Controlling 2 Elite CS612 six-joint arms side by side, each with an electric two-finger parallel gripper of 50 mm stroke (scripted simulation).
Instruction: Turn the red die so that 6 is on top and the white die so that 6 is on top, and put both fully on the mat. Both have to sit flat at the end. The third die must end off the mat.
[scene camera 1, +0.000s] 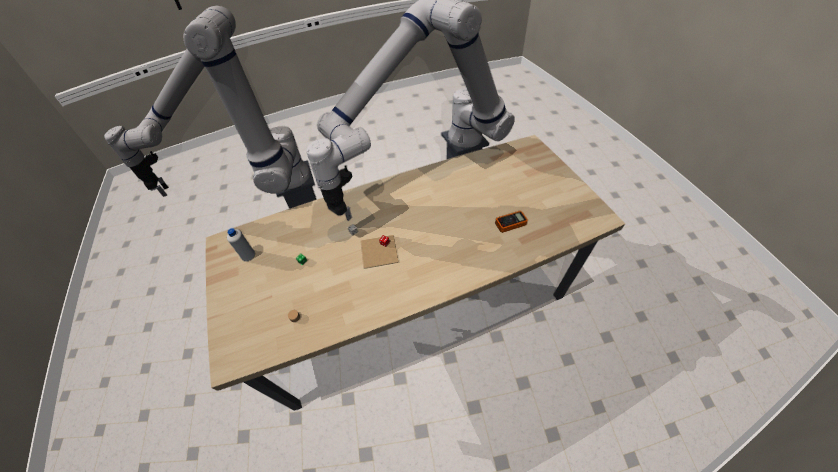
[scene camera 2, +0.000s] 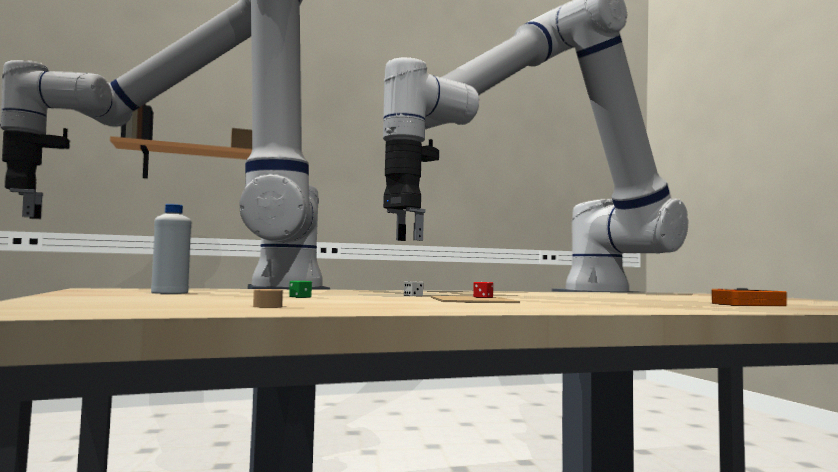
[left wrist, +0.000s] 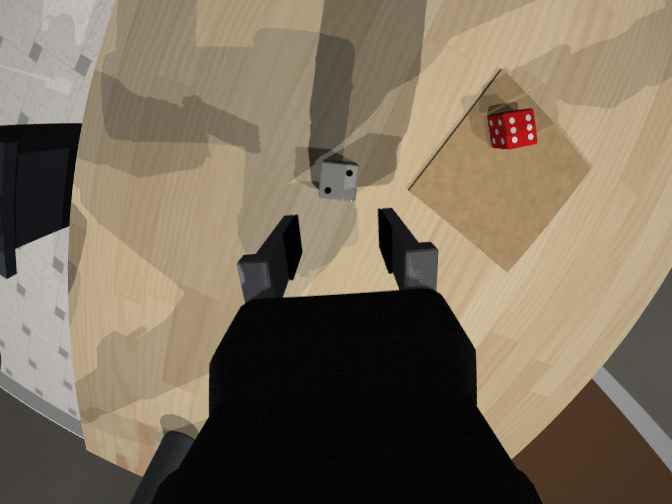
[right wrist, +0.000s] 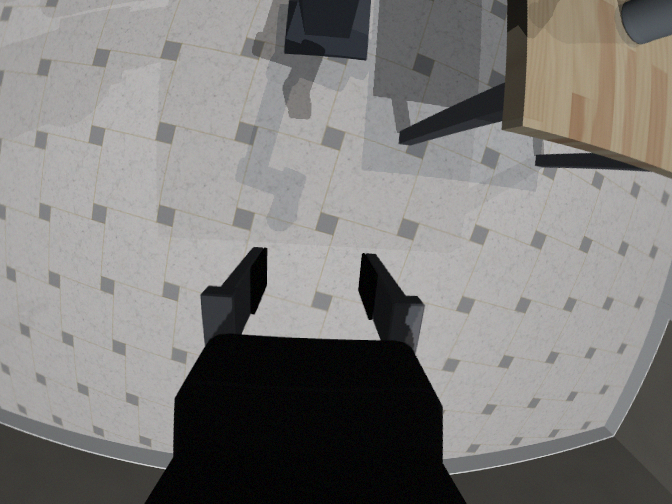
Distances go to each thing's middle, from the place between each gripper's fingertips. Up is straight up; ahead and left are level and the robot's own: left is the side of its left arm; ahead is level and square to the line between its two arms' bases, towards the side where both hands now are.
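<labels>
Starting from the white die (left wrist: 338, 179), I find my left hand (scene camera 2: 409, 240) 1 cm past it, 1 cm to the right of it and 12 cm above it. Counted from that same left hand, the brown mat (scene camera 1: 374, 254) is 10 cm to the left, 13 cm ahead and 13 cm below, while the orange multimeter (scene camera 2: 741, 296) is 67 cm to the left, 17 cm ahead and 12 cm below. The grey bottle (scene camera 2: 172, 235) is 46 cm to the right of my left hand, 3 cm behind it and 5 cm below it.
My right hand (scene camera 2: 31, 217) is 370 mm to the right of the grey bottle, 390 mm short of it and 90 mm above it. From my right hand I find the white die 410 mm ahead, 850 mm to the left and 160 mm below, and the brown mat 550 mm ahead, 930 mm to the left and 170 mm below.
</labels>
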